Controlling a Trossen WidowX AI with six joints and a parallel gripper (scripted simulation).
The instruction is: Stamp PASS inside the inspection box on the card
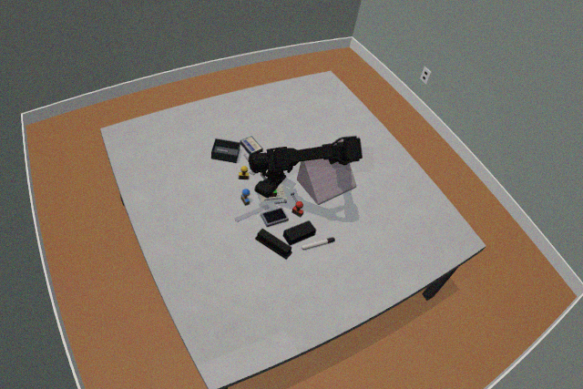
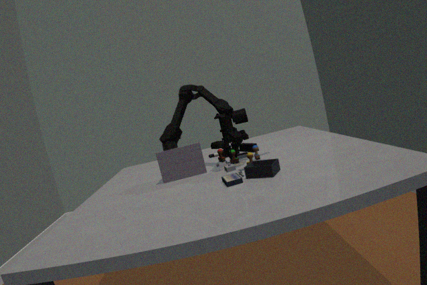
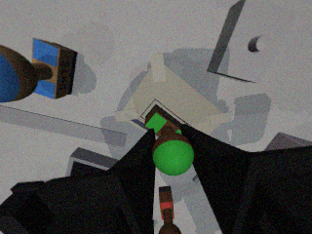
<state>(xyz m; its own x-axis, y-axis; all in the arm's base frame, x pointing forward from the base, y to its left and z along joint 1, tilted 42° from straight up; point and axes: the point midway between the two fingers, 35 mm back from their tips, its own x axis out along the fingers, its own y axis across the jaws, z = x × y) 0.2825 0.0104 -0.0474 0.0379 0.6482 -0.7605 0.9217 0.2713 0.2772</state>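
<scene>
Right now the green stamp is right at my gripper tip. Also, from my gripper tip: dark ink pad 10 cm to the left, 5 cm ahead, 2 cm below; then cream card 3 cm below, 1 cm to the right, 1 cm behind; then blue stamp 11 cm ahead, 3 cm to the right, 1 cm below.
</scene>
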